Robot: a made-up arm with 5 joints.
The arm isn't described. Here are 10 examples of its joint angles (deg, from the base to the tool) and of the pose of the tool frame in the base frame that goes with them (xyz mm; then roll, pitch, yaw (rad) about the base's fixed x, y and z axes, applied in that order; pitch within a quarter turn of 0, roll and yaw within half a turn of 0).
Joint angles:
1: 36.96 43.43 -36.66 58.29 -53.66
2: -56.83 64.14 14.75 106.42 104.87
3: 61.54 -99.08 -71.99 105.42 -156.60
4: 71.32 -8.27 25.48 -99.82 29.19
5: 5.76 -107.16 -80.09 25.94 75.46
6: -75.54 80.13 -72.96 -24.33 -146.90
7: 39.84 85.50 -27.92 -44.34 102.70
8: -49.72 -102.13 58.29 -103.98 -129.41
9: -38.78 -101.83 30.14 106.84 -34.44
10: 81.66 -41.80 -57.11 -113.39 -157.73
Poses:
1: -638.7 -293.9 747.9 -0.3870 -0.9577 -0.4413
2: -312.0 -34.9 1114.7 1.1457 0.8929 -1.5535
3: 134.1 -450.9 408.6 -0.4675 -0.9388 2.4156
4: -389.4 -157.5 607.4 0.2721 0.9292 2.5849
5: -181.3 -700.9 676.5 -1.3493 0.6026 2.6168
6: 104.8 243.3 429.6 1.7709 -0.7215 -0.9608
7: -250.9 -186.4 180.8 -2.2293 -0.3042 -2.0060
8: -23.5 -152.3 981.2 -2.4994 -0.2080 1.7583
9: -286.3 293.9 642.9 1.9211 0.6738 -1.5680
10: -283.4 -180.7 617.9 -1.9894 -0.4984 -1.2455
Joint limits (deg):
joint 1: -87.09..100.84
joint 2: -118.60..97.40
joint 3: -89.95..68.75
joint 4: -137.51..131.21
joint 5: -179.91..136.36
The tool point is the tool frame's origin. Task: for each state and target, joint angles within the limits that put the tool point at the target. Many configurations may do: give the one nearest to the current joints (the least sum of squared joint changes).
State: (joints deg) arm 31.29 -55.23 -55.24 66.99 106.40
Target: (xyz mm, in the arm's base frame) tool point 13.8 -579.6 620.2
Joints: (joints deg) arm 31.55 -58.33 -86.23 104.49 106.36
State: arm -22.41 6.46 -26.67 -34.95 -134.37
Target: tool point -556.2 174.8 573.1
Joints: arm -8.90 14.22 12.40 -1.15 -144.08
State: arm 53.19 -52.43 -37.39 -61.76 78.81
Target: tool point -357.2 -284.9 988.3
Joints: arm 49.54 -74.39 -43.24 -74.86 77.09
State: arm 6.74 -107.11 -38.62 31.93 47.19
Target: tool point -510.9 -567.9 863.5
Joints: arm 10.11 -90.59 -40.16 14.04 48.23
